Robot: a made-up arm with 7 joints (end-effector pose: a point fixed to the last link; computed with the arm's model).
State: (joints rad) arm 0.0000 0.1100 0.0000 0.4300 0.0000 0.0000 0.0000
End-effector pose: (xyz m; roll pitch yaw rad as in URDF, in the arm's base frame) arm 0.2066 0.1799 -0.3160 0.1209 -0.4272 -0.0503
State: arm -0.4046 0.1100 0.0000 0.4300 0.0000 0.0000 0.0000
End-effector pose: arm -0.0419 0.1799 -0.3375 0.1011 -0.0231 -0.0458
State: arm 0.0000 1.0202 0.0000 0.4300 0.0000 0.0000 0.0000
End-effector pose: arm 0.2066 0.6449 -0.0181 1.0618 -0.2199 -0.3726
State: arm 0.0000 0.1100 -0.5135 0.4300 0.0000 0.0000 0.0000
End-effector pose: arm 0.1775 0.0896 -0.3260 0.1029 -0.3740 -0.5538
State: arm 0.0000 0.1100 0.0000 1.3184 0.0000 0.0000 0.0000
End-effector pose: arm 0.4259 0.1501 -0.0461 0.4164 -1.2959 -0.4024
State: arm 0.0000 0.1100 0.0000 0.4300 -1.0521 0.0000 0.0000
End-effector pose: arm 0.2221 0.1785 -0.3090 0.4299 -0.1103 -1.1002
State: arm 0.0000 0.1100 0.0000 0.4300 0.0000 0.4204 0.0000
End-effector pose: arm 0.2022 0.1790 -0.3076 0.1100 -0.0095 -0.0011
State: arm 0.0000 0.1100 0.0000 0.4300 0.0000 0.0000 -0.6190
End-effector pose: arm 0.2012 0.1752 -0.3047 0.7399 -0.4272 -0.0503
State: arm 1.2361 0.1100 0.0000 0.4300 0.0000 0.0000 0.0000
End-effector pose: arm 0.6500 0.1799 0.2504 2.7855 -1.4672 -2.6833
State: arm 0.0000 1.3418 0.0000 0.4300 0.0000 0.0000 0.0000
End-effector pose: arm 0.2066 0.7204 0.1683 1.3620 -0.0948 -0.4201
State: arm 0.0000 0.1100 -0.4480 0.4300 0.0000 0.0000 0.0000
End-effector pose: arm 0.1838 0.1001 -0.3248 0.1068 -0.3802 -0.4901
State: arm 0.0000 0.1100 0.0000 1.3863 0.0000 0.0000 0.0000
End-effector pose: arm 0.4314 0.1472 -0.0193 0.5419 -1.3563 -0.5317
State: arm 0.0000 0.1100 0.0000 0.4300 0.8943 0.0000 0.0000
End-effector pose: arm 0.1987 0.1686 -0.3209 -0.2744 -0.3522 0.9194
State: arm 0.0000 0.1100 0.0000 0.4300 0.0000 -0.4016 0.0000
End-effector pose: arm 0.2137 0.1806 -0.3216 0.1625 -0.8250 -0.1198
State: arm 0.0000 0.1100 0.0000 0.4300 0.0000 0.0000 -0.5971
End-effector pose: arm 0.2014 0.1755 -0.3050 0.7180 -0.4272 -0.0503
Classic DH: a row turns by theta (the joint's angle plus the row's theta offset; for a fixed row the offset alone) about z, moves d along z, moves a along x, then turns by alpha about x. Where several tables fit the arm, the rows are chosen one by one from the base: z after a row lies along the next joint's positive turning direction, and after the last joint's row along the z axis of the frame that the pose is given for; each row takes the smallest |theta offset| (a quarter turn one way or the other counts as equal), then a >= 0, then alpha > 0; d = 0 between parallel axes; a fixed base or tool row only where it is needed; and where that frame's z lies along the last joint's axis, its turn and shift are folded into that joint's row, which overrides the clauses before.
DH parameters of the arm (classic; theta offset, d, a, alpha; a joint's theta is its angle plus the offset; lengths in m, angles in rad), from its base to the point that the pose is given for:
base (fixed): 0 0.279 0.03 1.5708
joint 1: 1.5708 -0.108 0.029 1.5708
joint 2: -1.5708 -0.011 0.013 -1.5708
joint 3: -1.5708 -0.262 0.012 1.5708
joint 4: 0 0.025 0.015 -1.5708
joint 5: 0 -0.4 0.014 -1.5708
joint 6: 1.5708 -0.007 0.005 -1.5708
joint 7: -1.5708 0.022 0.022 1.5708
tool (fixed): -1.5708 -0.001 0 0

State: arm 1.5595 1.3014 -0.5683 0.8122 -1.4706 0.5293 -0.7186
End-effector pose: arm 0.3036 0.5502 0.5103 -3.1096 0.1148 0.0209
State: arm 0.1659 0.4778 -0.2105 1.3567 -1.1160 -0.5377 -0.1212
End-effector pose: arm 0.4729 0.1764 0.0490 1.5636 -0.0213 -2.1943
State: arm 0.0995 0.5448 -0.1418 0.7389 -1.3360 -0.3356 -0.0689
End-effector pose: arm 0.3682 0.3513 -0.1528 0.8524 0.1507 -1.7483
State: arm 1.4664 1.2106 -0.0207 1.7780 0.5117 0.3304 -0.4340
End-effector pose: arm 0.1139 0.2710 0.6535 -2.8994 -0.2356 -2.4016
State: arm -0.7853 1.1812 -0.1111 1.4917 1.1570 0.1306 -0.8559
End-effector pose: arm 0.2044 0.3518 -0.0853 0.9030 -0.5212 -0.0256
